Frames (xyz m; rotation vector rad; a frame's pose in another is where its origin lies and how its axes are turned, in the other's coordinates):
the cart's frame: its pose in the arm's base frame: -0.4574 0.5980 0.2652 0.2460 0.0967 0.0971
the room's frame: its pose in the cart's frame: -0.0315 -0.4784 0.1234 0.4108 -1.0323 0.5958
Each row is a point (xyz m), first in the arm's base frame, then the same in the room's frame.
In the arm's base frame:
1: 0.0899 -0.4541 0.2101
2: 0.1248 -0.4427 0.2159
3: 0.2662 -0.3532 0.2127
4: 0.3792 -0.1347 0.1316
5: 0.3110 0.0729 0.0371
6: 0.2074 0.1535 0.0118
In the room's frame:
1: 0.1359 -0.7501 0.0938
2: 0.1577 -0.7650 0.0676
3: 0.2258 -0.8038 -0.0802
4: 0.2229 -0.7593 -0.3354
5: 0.1259 -0.6008 -0.4842
6: 0.0638 -0.4828 -0.4941

